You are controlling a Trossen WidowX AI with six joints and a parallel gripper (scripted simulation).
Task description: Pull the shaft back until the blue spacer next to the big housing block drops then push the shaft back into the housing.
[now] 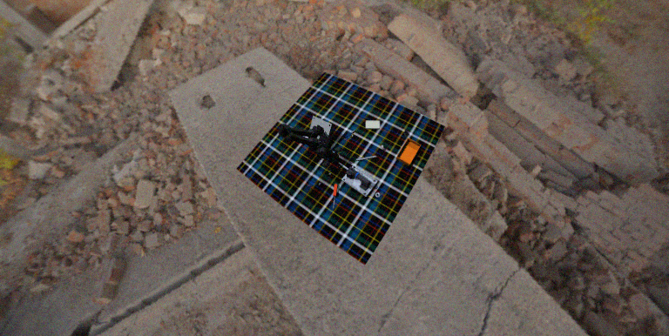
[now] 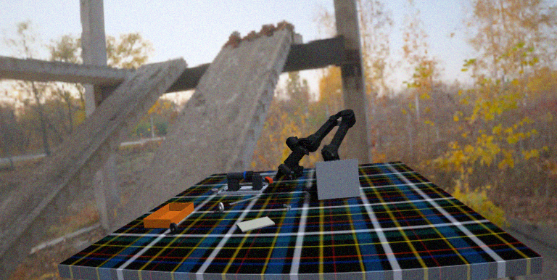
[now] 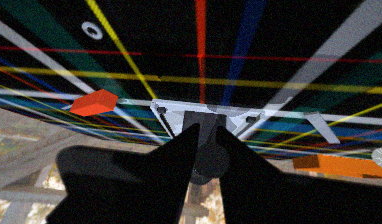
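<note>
My gripper tip is now 60 mm short of the shaft and 20 mm below it. Round my gripper tip: orange tray 380 mm ahead, 400 mm to the left, 50 mm below; pale flat pad 470 mm to the left, 50 mm below; blue spacer 170 mm ahead, 10 mm to the right, 20 mm above.
</note>
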